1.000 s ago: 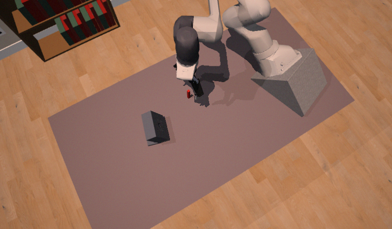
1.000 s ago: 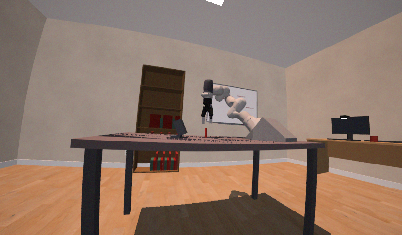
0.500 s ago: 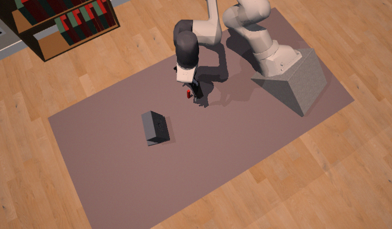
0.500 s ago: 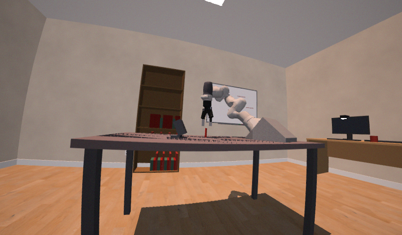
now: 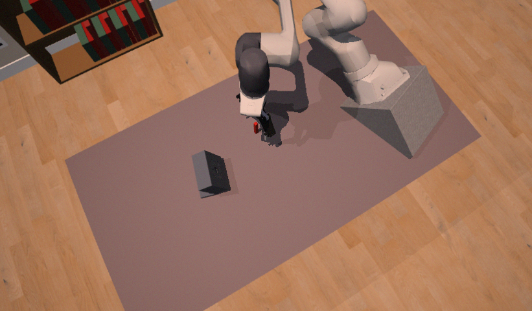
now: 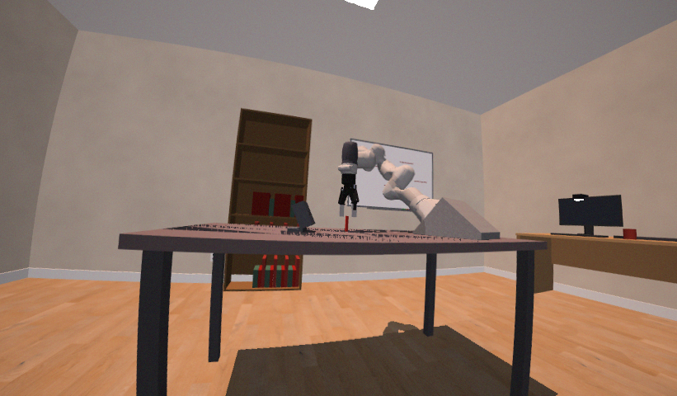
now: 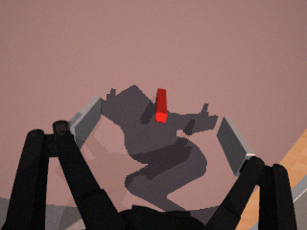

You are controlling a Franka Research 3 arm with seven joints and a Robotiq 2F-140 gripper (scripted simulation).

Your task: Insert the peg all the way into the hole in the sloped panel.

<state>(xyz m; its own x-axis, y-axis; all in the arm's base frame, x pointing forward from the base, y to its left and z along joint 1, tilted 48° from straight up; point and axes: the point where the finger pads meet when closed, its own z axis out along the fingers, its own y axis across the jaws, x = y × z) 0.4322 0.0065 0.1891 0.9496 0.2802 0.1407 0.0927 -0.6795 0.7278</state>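
Now: the red peg 50 mm below my hand.
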